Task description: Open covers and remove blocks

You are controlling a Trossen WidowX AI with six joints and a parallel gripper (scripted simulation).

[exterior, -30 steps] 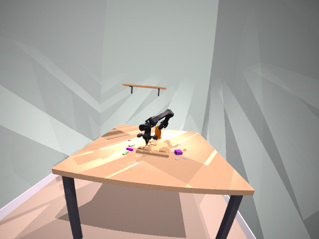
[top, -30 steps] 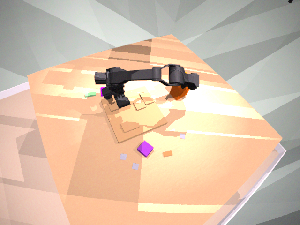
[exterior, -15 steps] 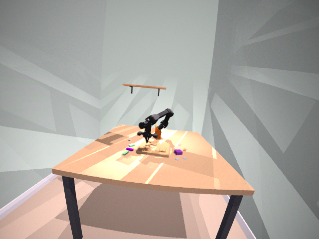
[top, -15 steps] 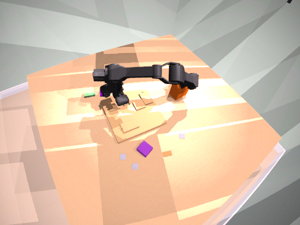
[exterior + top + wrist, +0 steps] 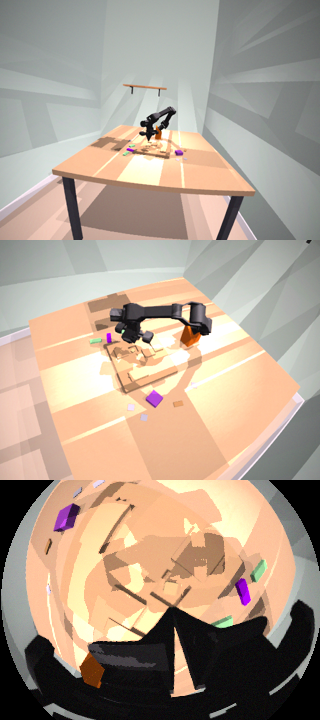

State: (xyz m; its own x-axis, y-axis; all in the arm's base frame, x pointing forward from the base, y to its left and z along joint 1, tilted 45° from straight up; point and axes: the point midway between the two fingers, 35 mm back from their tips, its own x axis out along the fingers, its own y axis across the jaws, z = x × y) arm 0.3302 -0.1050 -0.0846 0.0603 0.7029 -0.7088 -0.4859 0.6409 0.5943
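My gripper tip is 1 cm past the tan puzzle board, 7 cm to the right of it and 6 cm above it. From my gripper tip the other things lie so: orange block 2 cm ahead, 38 cm to the left, 7 cm below; purple block 7 cm ahead, 17 cm to the right, 7 cm below; mint-green block 14 cm ahead, 19 cm to the right, 7 cm below.
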